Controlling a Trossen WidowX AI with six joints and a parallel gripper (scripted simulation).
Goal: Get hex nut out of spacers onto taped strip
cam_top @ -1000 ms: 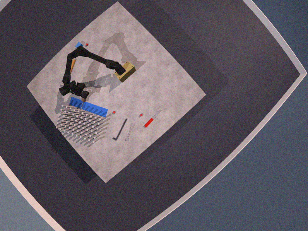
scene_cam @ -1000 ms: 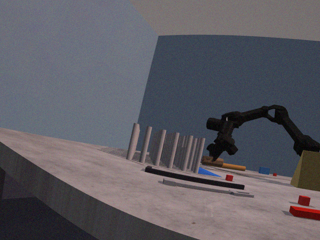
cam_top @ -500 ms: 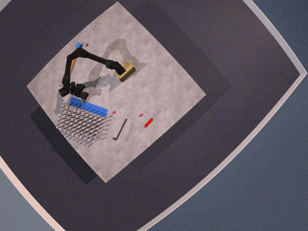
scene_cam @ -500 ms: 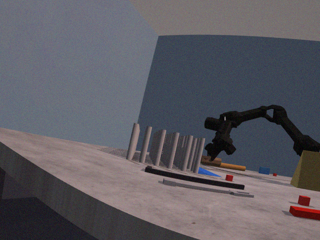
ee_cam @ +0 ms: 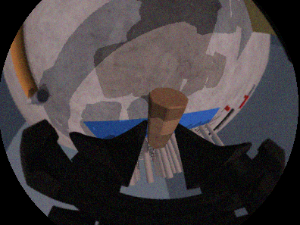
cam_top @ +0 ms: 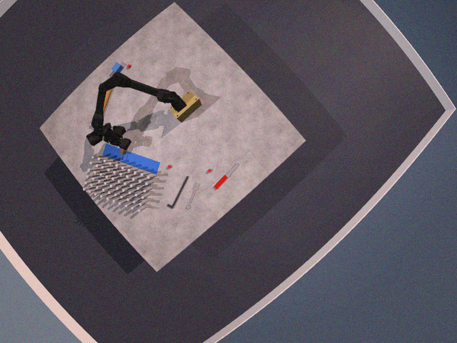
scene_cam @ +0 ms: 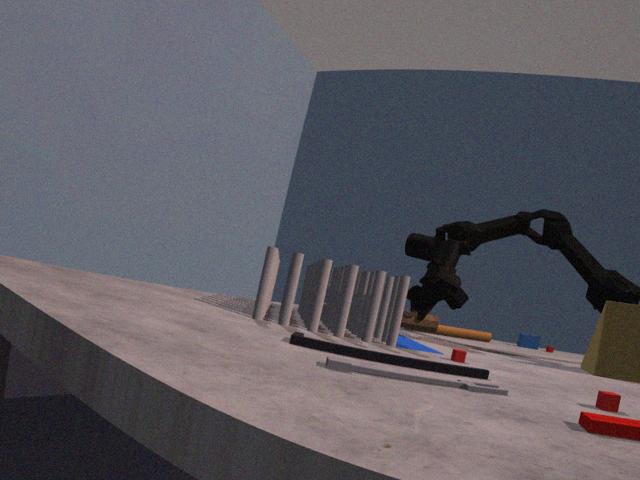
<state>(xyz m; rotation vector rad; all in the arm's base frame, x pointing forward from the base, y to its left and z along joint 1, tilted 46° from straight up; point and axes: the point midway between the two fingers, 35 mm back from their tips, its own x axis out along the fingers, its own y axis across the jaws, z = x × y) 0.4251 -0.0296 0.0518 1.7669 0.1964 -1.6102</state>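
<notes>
Now: the blue taped strip 30 mm ahead of my gripper tip, 70 mm to the left of it and 30 mm below it. The rest, counted from my gripper tip: hook tool (90 mm ahead, 60 mm to the left); then grey wrench (150 mm behind, 500 mm to the left, 30 mm below); then blue cube (250 mm behind, 460 mm to the right, 10 mm below).
</notes>
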